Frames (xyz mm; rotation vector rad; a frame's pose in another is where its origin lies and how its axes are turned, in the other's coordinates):
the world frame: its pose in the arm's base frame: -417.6 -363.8 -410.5 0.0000 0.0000 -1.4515
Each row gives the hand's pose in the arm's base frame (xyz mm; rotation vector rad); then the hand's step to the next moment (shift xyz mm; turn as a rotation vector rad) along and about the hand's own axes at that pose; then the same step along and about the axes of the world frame.
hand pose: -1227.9 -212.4 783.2 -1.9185 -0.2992 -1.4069
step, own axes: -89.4 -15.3 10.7 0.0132 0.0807 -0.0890
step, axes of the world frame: -41.9 -29.7 -75.5 0.1172 -0.0282 -0.0093
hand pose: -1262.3 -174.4 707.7 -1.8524 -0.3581 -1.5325
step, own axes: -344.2 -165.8 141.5 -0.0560 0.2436 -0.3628
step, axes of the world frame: -294.6 -50.9 -276.8 0.3837 -0.1850 -0.1126
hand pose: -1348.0 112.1 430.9 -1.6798 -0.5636 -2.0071
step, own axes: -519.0 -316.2 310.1 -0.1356 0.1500 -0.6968
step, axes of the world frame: -460.5 195.0 -464.2 0.4571 -0.5051 -0.2496
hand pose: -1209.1 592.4 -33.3 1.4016 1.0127 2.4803
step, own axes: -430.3 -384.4 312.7 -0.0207 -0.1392 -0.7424
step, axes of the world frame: -224.4 440.4 -431.8 0.1928 -0.6374 -0.3572
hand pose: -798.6 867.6 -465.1 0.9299 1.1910 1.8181
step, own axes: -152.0 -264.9 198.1 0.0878 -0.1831 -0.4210
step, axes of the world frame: 18.3 293.6 -214.4 -0.0091 -0.3711 -0.2840
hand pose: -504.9 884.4 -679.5 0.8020 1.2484 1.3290
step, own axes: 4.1 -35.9 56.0 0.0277 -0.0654 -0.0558
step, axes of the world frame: -3.8 62.5 -22.9 -0.0098 -0.0406 -0.0801
